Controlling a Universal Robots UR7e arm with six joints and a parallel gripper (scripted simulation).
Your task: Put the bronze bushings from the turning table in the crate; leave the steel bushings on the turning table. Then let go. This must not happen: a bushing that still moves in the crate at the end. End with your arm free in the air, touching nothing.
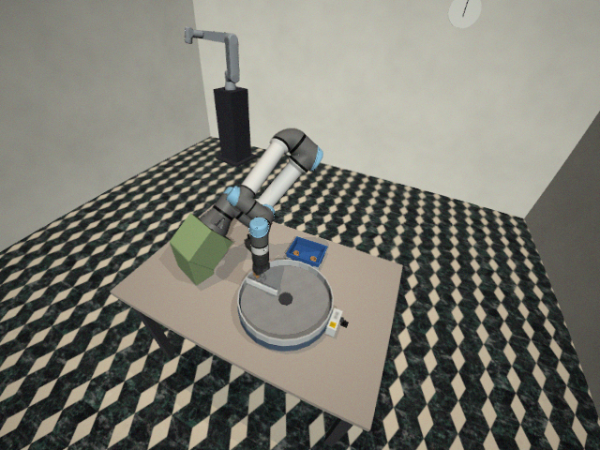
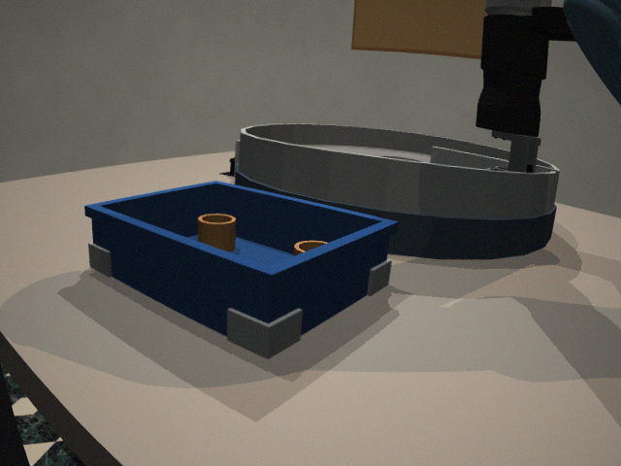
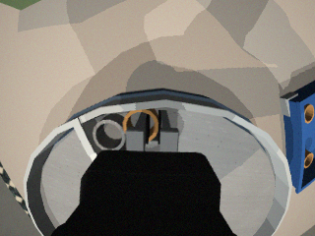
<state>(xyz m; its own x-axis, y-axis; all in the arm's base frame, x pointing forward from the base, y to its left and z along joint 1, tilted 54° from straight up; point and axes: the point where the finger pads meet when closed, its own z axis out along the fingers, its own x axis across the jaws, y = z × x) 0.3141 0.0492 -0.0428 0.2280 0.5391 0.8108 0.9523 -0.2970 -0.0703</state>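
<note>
The blue crate lies 29 cm to the left of my hand, 10 cm ahead of it and 5 cm below it. Also, from my hand: turning table 18 cm ahead, 3 cm to the right, 2 cm below.
</note>
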